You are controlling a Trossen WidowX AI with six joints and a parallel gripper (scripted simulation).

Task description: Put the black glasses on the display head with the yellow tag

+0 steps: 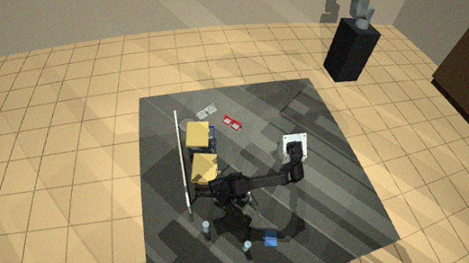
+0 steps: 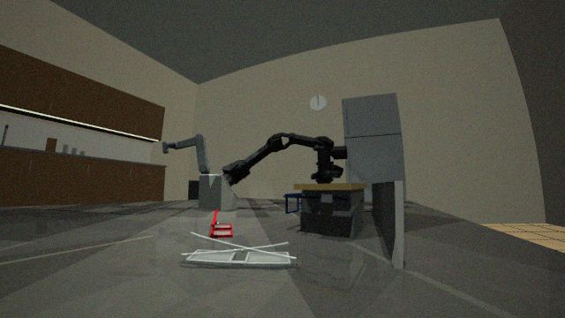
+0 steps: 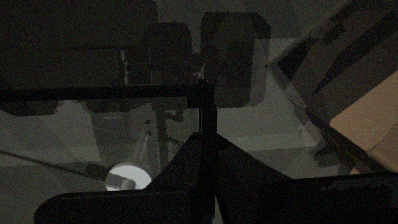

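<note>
My gripper tip is 9 cm past the peg and 4 cm above it. The rest, counted from my gripper tip: blue card: 16 cm behind, 23 cm to the left, 6 cm below; then thin white panel: 21 cm ahead, 27 cm to the right, 1 cm below.
</note>
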